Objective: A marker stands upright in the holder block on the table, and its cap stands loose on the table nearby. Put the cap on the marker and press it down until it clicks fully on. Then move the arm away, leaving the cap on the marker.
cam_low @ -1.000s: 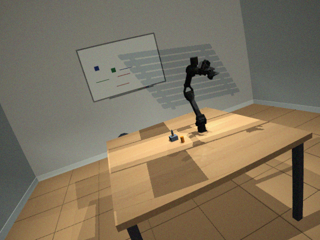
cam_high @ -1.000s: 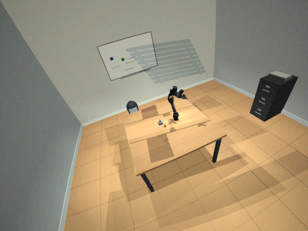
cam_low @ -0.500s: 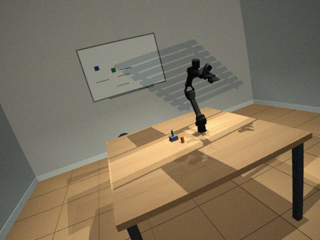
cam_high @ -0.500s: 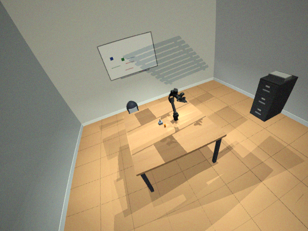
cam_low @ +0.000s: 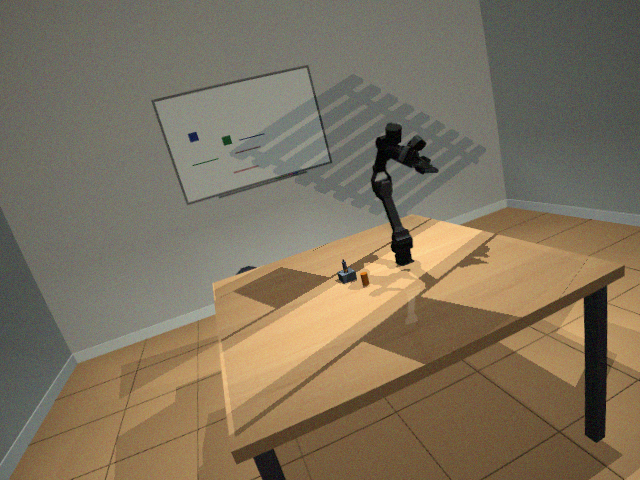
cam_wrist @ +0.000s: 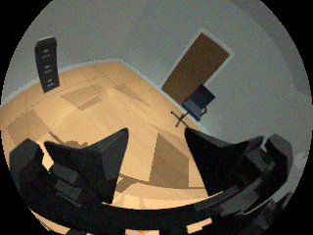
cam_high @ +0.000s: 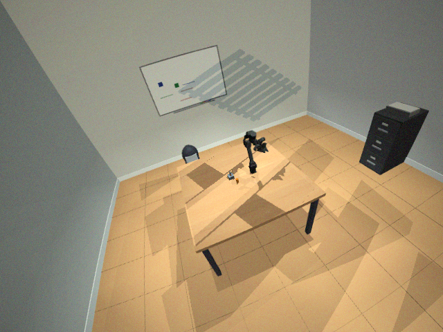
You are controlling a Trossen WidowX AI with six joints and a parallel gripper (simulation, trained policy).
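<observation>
My gripper tip is 27 cm short of the orange cap, 21 cm to the left of it and 39 cm above it. Also, from my gripper tip: holder block (31 cm ahead, 32 cm to the right, 40 cm below).
</observation>
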